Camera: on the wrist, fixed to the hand. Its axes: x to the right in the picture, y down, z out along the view.
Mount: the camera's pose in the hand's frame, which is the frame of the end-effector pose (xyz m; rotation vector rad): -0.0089 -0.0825 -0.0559 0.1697 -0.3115 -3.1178
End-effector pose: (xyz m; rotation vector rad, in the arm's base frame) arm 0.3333 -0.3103 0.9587 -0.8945 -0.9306 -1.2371
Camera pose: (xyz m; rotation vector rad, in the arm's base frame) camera 0.2555 -0.3683 0.9341 -0.9045 1.1333 1.3296
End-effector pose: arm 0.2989 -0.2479 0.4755 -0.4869 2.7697 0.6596
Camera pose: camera 0.3288 -0.3414 0.4946 -2.3975 -0.4310 -0.4183
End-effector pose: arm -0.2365 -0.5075 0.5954 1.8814 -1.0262 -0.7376
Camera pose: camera -0.1664 -0.4526 0.5498 -1.0310 -1.7631 1.2142
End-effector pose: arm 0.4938 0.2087 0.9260 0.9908 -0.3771 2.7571
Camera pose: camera 0.4886 0.3030 0.8930 0.4652 0.7729 -0.2441
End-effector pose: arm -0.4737 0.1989 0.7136 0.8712 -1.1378 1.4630
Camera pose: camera -0.3884 0.2505 0.7059 1.3330 0.8117 -1.2500
